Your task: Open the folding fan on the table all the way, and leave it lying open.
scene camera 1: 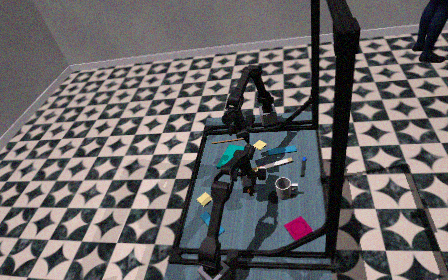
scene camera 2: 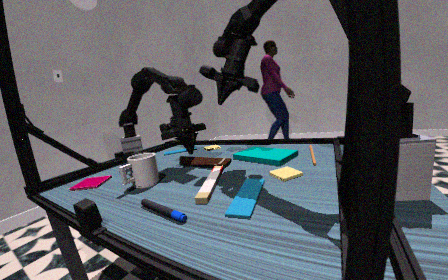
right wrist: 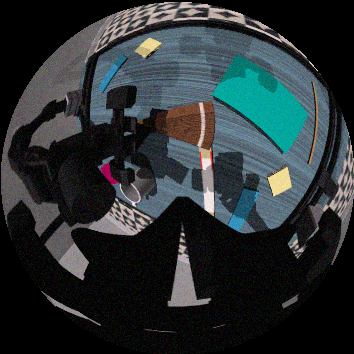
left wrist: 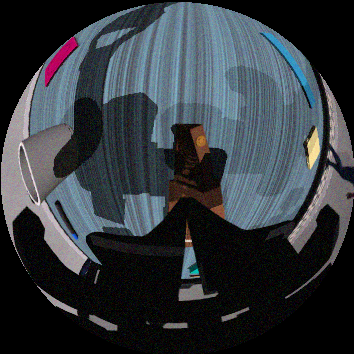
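Seen in the pictures: left gripper, fingertip midpoint: [scene camera 2: 191,154] [right wrist: 149,129] [left wrist: 185,201]; right gripper, fingertip midpoint: [scene camera 1: 248,143] [scene camera 2: 219,104] [right wrist: 181,201]; left arm's base, link origin: [scene camera 1: 213,268] [scene camera 2: 130,136] [right wrist: 64,104]; right arm's base, link origin: [scene camera 1: 267,109].
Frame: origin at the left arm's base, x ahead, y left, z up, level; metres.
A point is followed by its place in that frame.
The brown folding fan [scene camera 2: 192,161] {y 0.222, x 0.470, z -0.085 m} [left wrist: 199,187] {y 0.232, x 0.466, z -0.075 m} [right wrist: 190,122] {y 0.293, x 0.524, z -0.084 m} lies flat on the table, spread into a narrow wedge. Its pivot end, with a brass rivet, shows in the left wrist view; its wide end has a white band and meets a white and red bar. My left gripper [scene camera 2: 190,150] {y 0.221, x 0.476, z -0.056 m} [left wrist: 185,201] {y 0.221, x 0.476, z -0.056 m} is shut and empty, its tips low at the fan; I cannot tell whether they touch it. In the right wrist view it covers the pivot end. My right gripper [scene camera 2: 221,102] {y 0.306, x 0.588, z 0.105 m} [right wrist: 181,201] {y 0.306, x 0.588, z 0.105 m} is shut and empty, high above the table. In scene camera 1 the left arm hides most of the fan.
The white and red bar [scene camera 1: 276,164] {y 0.210, x 0.683, z -0.085 m} [scene camera 2: 208,186] {y 0.197, x 0.723, z -0.085 m} [right wrist: 208,185] {y 0.229, x 0.669, z -0.085 m} lies at the fan's wide end. A teal book [scene camera 2: 265,155] {y 0.443, x 0.612, z -0.081 m} [right wrist: 265,102] {y 0.456, x 0.578, z -0.081 m}, a blue block [scene camera 2: 245,199] {y 0.244, x 0.819, z -0.093 m}, yellow pads, a grey mug [scene camera 1: 283,188] {y 0.074, x 0.572, z -0.091 m} [scene camera 2: 143,171] {y 0.055, x 0.591, z -0.050 m} [left wrist: 45,155] {y 0.081, x 0.520, z -0.040 m}, a marker [scene camera 2: 162,210] {y 0.081, x 0.775, z -0.087 m} and a magenta pad [scene camera 1: 298,228] {y -0.130, x 0.423, z -0.091 m} lie around.
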